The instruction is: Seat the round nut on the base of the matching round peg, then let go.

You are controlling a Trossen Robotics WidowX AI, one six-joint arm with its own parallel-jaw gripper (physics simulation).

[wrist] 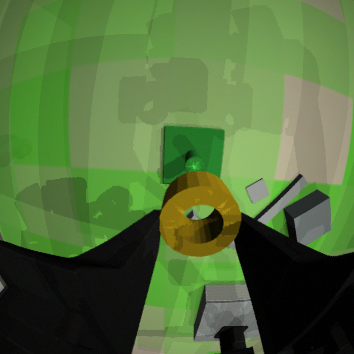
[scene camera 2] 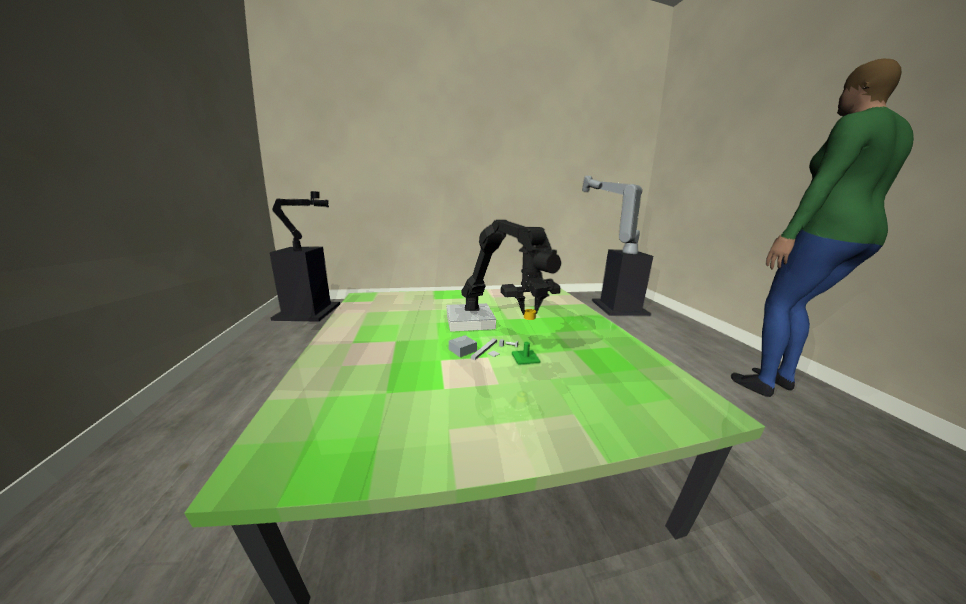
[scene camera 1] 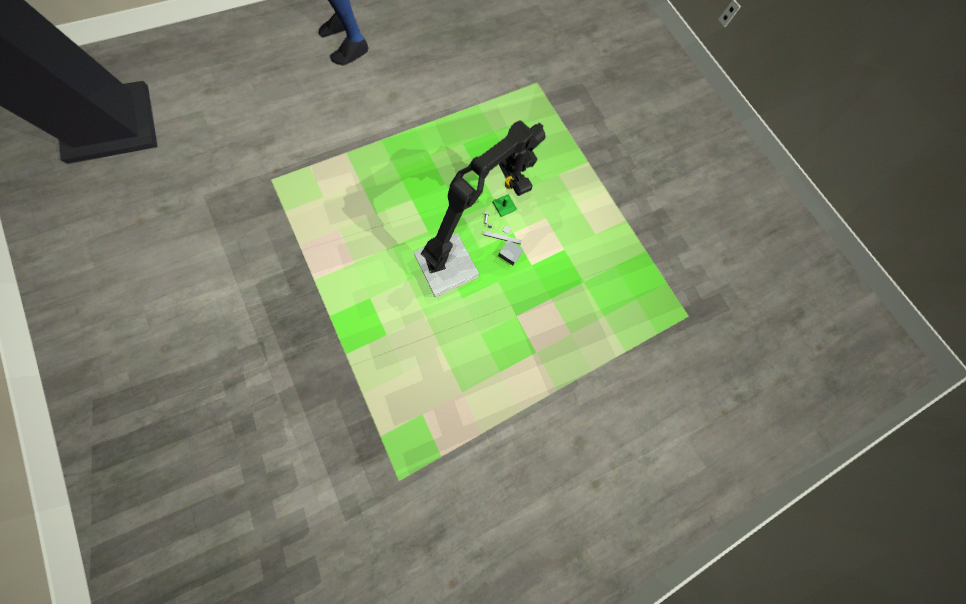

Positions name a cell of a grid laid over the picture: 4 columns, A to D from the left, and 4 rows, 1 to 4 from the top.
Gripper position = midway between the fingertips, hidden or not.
My gripper (scene camera 2: C3) holds a round nut (wrist: C3), which touches nothing else. Further things: a green base with peg (wrist: C2).
My gripper also shows in the wrist view (wrist: C3) and in scene camera 1 (scene camera 1: C2).
